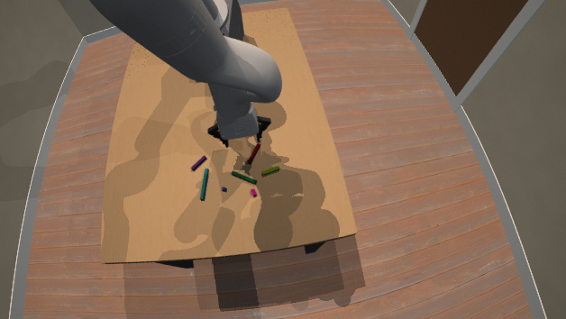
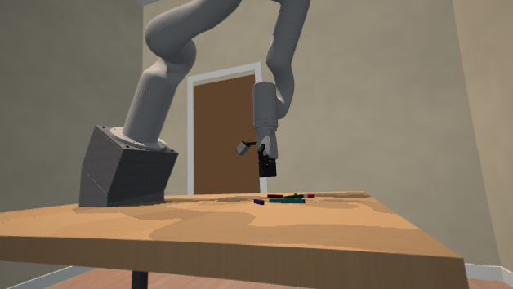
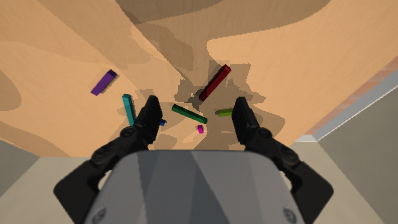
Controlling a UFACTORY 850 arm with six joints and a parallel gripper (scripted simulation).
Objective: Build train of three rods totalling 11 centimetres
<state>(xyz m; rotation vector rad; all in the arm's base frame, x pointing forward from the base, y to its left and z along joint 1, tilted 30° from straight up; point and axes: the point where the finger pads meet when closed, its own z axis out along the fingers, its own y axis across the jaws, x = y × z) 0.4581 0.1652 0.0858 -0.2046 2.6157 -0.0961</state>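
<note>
Right now the small blue rod is 12 cm ahead of my hand, 6 cm to the right of it and 8 cm below it. Also, from my hand: red rod 1 cm ahead, 3 cm to the left, 8 cm below; then green rod 9 cm ahead, 8 cm below; then lime rod 6 cm ahead, 8 cm to the left, 8 cm below.
</note>
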